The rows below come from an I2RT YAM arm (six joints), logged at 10 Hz.
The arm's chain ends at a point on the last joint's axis. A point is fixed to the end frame.
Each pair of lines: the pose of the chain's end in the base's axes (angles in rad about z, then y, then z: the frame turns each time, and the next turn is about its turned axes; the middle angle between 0 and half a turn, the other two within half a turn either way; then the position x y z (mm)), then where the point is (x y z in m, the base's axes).
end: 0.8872 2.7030 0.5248 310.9 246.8 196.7
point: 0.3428 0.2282 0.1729
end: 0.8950 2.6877 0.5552 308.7 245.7 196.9
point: 0.3402 0.2270 0.1727
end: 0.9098 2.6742 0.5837 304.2 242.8 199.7
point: 0.3355 0.2242 0.1751
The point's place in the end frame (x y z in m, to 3 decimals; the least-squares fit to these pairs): -0.014 -0.034 0.024
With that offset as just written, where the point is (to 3 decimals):
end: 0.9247 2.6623 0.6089 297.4 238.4 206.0
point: 0.328 0.220 0.181
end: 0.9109 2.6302 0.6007 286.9 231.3 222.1
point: 0.318 0.213 0.197
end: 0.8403 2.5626 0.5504 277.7 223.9 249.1
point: 0.310 0.206 0.226
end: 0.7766 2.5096 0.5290 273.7 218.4 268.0
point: 0.306 0.199 0.246
